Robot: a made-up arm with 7 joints.
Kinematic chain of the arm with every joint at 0, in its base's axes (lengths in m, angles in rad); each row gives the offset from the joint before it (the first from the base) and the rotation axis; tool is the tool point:
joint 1: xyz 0 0 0 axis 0 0.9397 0.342
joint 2: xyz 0 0 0 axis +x
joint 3: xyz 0 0 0 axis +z
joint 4: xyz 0.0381 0 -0.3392 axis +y
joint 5: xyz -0.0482 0 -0.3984 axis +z
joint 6: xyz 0 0 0 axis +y
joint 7: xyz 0 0 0 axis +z
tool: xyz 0 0 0
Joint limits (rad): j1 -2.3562..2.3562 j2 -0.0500..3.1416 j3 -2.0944..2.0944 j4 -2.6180..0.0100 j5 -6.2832..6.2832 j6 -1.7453..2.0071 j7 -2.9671..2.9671
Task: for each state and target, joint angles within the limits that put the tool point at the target. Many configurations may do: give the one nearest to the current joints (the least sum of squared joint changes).
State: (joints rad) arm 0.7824 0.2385 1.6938 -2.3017 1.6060 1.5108 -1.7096
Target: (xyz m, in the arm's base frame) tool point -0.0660 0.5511 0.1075
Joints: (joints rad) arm 0.7347 0.8364 1.5488 -1.6489 1.6060 1.5108 -1.7096
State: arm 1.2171 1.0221 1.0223 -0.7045 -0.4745 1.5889 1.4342
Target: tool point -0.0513 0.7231 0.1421
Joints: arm 1.1322 1.5957 1.0516 -0.4386 -0.4745 1.5889 1.4342
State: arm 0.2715 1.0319 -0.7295 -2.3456 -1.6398 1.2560 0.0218
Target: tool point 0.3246 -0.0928 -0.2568
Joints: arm -0.0932 0.7358 -0.6931 -2.1674 -1.6398 1.2560 0.0218
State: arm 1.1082 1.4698 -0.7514 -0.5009 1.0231 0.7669 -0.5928
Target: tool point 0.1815 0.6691 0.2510
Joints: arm 0.7838 2.2783 -0.7953 -0.4726 1.0231 0.7669 -0.5928
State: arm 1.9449 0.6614 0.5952 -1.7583 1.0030 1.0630 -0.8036
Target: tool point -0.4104 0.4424 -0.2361
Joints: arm 1.5437 0.6898 0.4510 -1.2567 1.0030 1.0630 -0.8036
